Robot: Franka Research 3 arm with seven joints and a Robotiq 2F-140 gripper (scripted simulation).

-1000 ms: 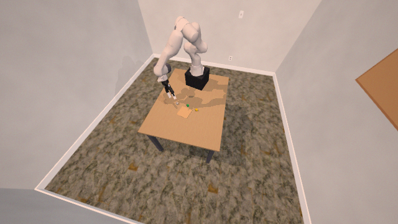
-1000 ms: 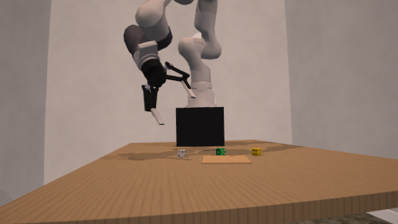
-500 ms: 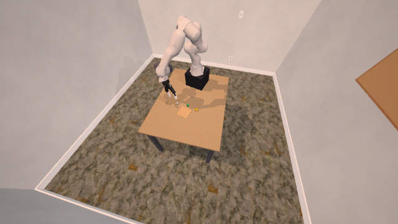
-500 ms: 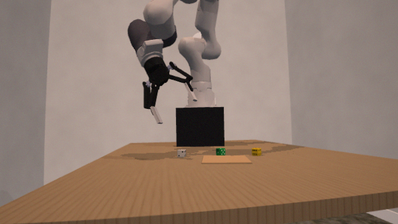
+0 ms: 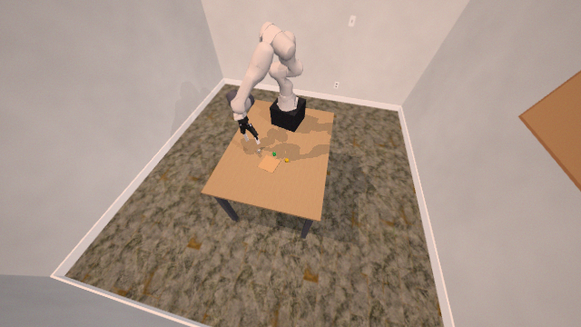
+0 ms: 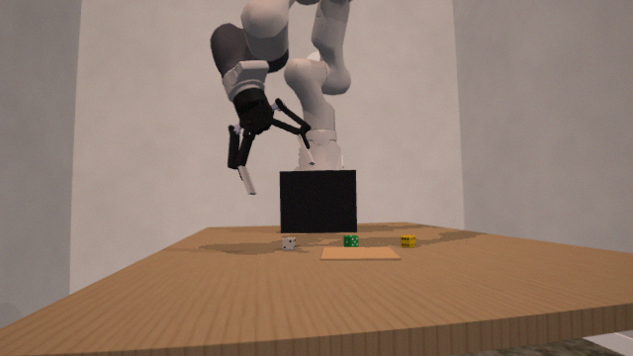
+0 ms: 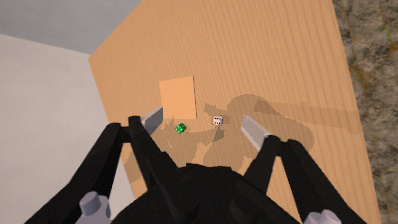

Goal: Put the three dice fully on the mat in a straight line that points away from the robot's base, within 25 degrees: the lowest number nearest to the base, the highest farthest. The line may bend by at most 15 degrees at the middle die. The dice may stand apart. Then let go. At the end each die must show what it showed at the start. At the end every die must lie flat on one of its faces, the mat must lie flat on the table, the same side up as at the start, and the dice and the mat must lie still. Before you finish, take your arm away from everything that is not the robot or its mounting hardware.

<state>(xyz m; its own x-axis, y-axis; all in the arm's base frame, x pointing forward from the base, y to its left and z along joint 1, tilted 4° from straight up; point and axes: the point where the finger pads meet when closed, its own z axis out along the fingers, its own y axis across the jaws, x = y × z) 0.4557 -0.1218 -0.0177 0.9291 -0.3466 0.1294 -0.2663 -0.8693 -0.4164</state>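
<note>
My hand is 150 mm above the white die, 30 mm past it and 20 mm to the right of it. From my hand the other things lie so: tan mat: 160 mm below, 150 mm to the left, 50 mm ahead; then green die: 160 mm to the left, 150 mm below, 50 mm behind; then yellow die: 280 mm to the left, 150 mm below, 20 mm behind.
</note>
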